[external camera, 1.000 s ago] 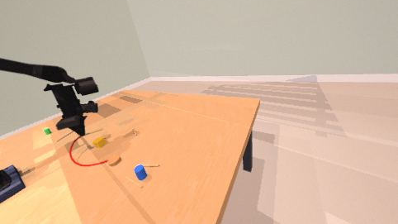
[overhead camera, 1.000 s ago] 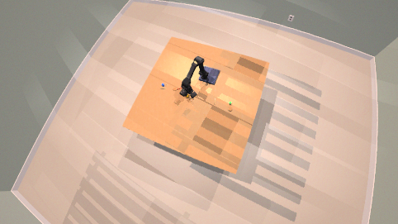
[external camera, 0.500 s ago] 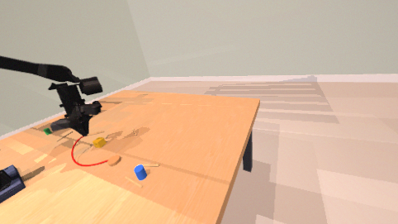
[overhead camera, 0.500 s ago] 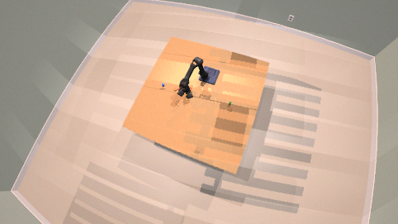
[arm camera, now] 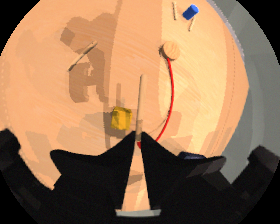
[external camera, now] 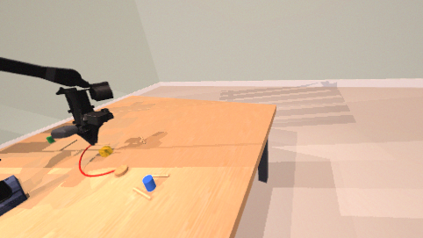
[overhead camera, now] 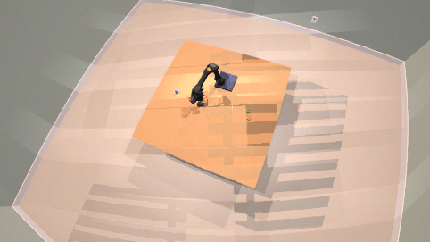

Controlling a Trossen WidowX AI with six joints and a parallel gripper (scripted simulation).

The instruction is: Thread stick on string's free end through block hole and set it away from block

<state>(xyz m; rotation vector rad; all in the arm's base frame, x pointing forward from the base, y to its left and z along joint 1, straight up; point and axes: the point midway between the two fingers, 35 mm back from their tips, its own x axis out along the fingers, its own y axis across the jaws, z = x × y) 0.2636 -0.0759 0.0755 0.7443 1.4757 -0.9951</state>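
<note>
The yellow wooden block is 2 cm ahead of my gripper tip, 1 cm to the left of it and 5 cm below it. Also, from my gripper tip: blue cylinder (2 cm ahead, 31 cm to the right, 5 cm below); green piece (9 cm behind, 46 cm to the left, 5 cm below); round wooden button (16 cm to the right, 6 cm below).
</note>
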